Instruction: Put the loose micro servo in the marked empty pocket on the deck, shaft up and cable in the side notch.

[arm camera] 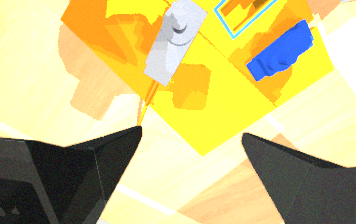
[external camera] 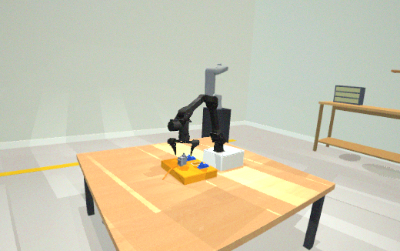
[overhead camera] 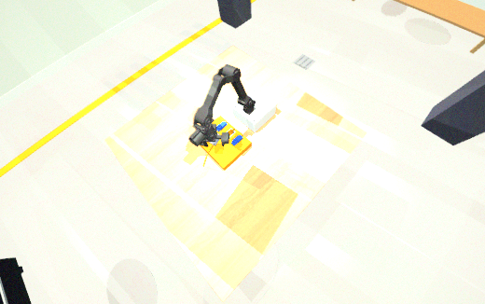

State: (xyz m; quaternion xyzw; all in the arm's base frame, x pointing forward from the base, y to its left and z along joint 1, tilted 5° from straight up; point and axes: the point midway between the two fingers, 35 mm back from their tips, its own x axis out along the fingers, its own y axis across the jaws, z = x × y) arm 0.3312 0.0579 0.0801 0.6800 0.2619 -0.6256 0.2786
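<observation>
Now: the deck 110 mm below my gripper tip, 50 mm to the right of it and 30 mm behind it.
</observation>
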